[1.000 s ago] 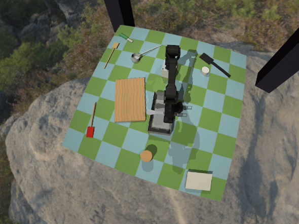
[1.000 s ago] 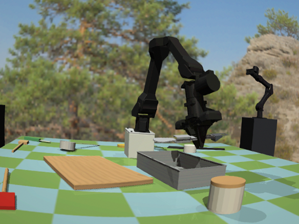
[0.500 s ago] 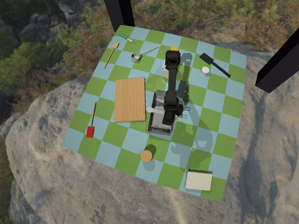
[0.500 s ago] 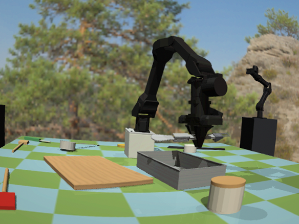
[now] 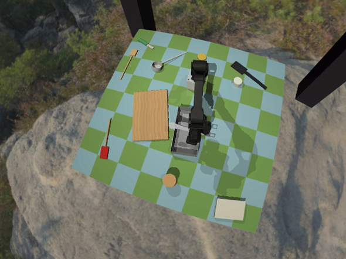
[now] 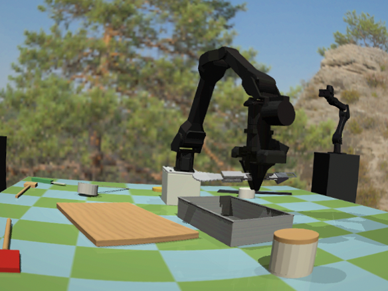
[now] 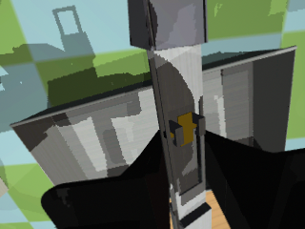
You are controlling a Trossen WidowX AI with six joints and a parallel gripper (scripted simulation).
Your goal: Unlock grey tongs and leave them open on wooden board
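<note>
The yellow lock piece is 20 mm to the left of my gripper tip and 30 mm above it. The rest, counted from my gripper tip: wooden board 10 mm behind, 330 mm to the right, 90 mm below; grey roasting tin 10 mm behind, 50 mm to the right, 70 mm below; lidded canister 320 mm ahead, 10 mm to the right, 60 mm below.
</note>
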